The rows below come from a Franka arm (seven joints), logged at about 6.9 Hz.
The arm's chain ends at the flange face. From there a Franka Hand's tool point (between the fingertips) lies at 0.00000 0.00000 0.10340 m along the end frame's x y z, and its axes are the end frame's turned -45 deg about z.
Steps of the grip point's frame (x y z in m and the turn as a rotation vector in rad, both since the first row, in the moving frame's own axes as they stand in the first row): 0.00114 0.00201 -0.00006 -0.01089 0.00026 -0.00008; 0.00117 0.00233 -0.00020 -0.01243 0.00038 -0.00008; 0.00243 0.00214 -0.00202 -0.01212 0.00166 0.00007; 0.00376 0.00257 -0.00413 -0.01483 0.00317 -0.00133; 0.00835 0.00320 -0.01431 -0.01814 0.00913 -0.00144; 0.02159 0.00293 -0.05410 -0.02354 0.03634 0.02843; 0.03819 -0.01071 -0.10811 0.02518 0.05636 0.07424
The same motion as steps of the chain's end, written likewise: 0.00141 -0.00016 -0.00005 -0.00752 0.00788 -0.00008; 0.00154 -0.00006 -0.00019 -0.00852 0.00906 -0.00008; 0.00222 -0.00097 -0.00201 -0.00740 0.00974 0.00007; 0.00316 -0.00169 -0.00412 -0.00824 0.01273 -0.00133; 0.00617 -0.00430 -0.01429 -0.00637 0.01928 -0.00144; 0.01295 -0.01232 -0.05400 0.00905 0.04234 0.02843; 0.01693 -0.02871 -0.10791 0.05766 0.02205 0.07424
